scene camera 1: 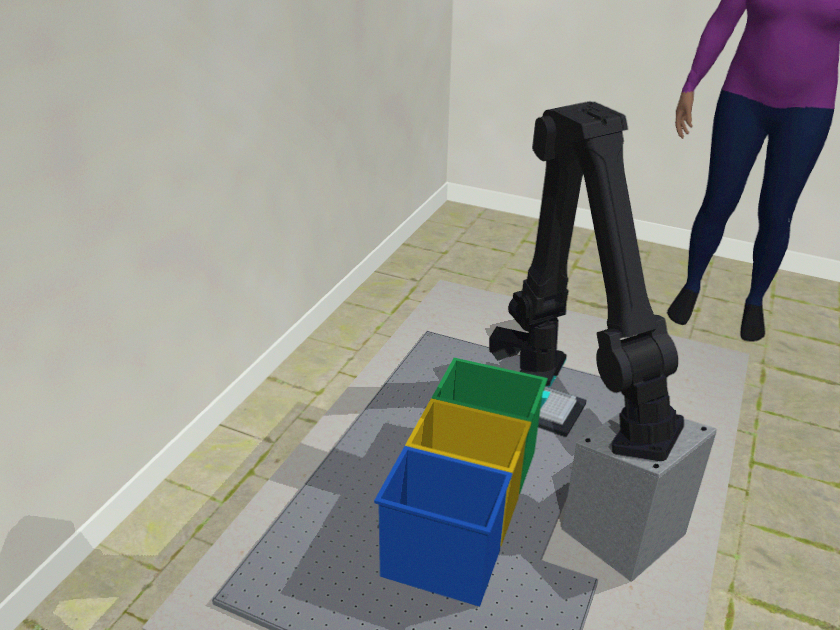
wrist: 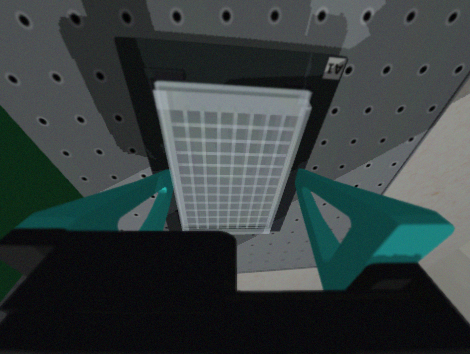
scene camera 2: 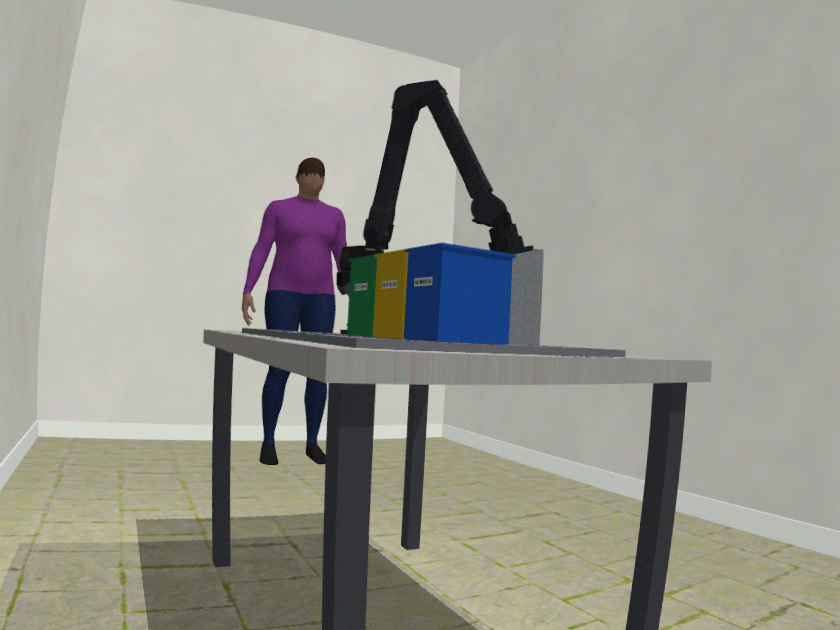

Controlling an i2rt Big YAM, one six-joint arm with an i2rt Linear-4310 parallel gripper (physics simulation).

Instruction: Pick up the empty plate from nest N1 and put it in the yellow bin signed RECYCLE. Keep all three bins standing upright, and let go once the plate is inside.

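Frame: origin at the arm's base, x ahead, y left, z up, level; metres.
Where they show: gripper, between the fingertips: (wrist: 234,176); arm's base, origin of its link: (scene camera 1: 648,438).
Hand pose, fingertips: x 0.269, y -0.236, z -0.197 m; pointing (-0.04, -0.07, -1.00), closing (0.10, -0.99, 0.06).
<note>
Each offset is from my fingertips to the top centre of the thing. Level surfaces: height alone.
The clear gridded plate @[dy +0.003, dx -0.003, dz +0.009 m] (scene camera 1: 559,405) (wrist: 232,160) lies flat in a dark nest @[dy +0.003, dx -0.003, dz -0.003 m] (scene camera 1: 560,428) (wrist: 225,57) with an A1 mark at one corner. My gripper (scene camera 1: 549,387) (wrist: 234,176) is open and points down at the plate. In the wrist view its teal fingertips show on either side of the plate's long edges; how high they are is hard to tell. The yellow bin @[dy +0.338, dx +0.000, dz +0.162 m] (scene camera 1: 474,434) (scene camera 2: 390,305) stands upright between the green bin @[dy +0.209, dx +0.024, dz +0.162 m] (scene camera 1: 491,386) (scene camera 2: 361,315) and the blue bin @[dy +0.467, dx -0.024, dz +0.162 m] (scene camera 1: 437,549) (scene camera 2: 474,298), both upright. Its label is too small to read.
The green bin stands close beside the nest and gripper. The arm's grey pedestal (scene camera 1: 610,501) (scene camera 2: 527,298) is on the other side of the bins. Bins and nest are on a perforated board @[dz -0.017 m] (scene camera 1: 251,569). A person (scene camera 1: 780,61) (scene camera 2: 305,244) stands behind the table.
</note>
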